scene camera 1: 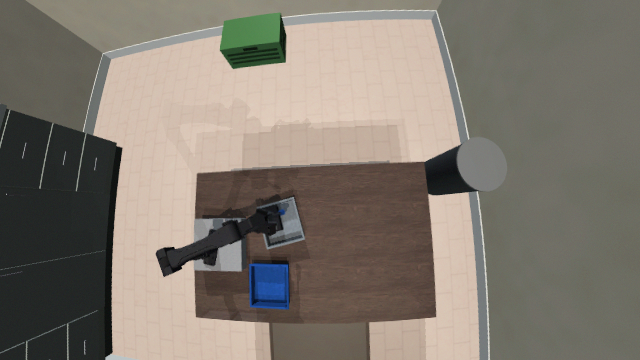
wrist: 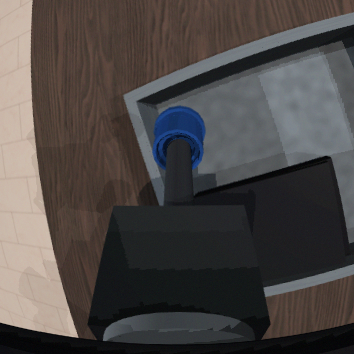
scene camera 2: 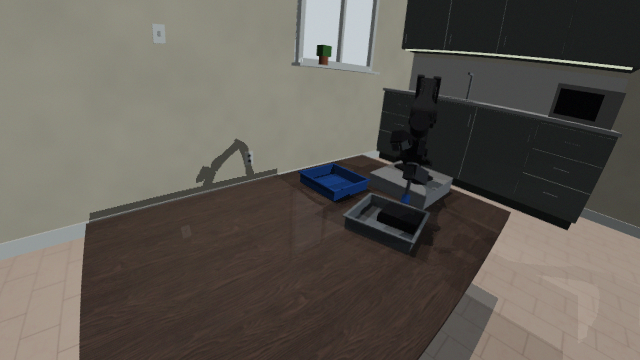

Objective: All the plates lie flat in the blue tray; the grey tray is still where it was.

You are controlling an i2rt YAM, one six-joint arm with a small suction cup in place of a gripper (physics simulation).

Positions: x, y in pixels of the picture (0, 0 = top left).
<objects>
The suction cup (scene camera 2: 413, 173) holds nothing. The cup hangs 14 cm from the middle of a grey tray (scene camera 2: 362, 218), above it. A blue tray (scene camera 1: 269, 283) rests on the table.
</objects>
